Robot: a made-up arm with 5 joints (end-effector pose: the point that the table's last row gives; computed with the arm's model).
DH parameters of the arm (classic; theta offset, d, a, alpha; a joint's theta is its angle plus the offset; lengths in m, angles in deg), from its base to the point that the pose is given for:
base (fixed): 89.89 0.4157 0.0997 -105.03
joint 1: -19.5 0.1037 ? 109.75
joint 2: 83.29 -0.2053 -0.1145 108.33
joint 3: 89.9 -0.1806 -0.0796 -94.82
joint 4: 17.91 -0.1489 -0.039 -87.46
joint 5: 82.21 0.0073 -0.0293 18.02
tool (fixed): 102.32 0.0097 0 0
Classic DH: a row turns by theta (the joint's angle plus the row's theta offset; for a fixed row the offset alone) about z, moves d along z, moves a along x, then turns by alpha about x.
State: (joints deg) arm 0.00 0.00 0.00 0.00 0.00
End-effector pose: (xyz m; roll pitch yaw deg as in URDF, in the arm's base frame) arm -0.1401 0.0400 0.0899 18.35 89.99 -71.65
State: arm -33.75 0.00 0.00 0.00 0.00
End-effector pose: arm -0.1433 0.2047 0.1031 175.38 57.45 94.38
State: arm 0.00 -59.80 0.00 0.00 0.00
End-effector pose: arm -0.3091 0.1387 0.1399 -44.53 71.14 168.46
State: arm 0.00 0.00 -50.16 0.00 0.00
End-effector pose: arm -0.0089 0.0400 0.0296 89.99 39.84 -0.01
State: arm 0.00 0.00 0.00 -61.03 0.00
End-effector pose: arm -0.1408 0.0039 0.1141 -8.17 29.29 -91.51
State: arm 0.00 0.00 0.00 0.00 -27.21
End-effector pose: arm -0.1447 0.0442 0.0776 -98.13 64.09 -179.76
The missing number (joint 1, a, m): 0.0513
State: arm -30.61 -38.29 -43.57 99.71 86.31
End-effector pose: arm -0.2095 0.2145 0.0731 -137.54 1.57 -27.54
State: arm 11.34 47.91 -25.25 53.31 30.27
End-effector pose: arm 0.0385 0.0889 0.0776 134.60 15.64 78.66
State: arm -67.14 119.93 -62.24 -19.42 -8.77
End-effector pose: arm -0.1385 0.4498 0.6642 46.74 -59.22 119.42
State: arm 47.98 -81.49 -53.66 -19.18 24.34
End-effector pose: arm -0.3647 -0.0726 0.1713 74.94 -26.28 -119.70
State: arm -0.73 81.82 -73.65 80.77 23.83
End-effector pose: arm 0.0694 0.3780 0.1566 90.04 -24.46 158.27
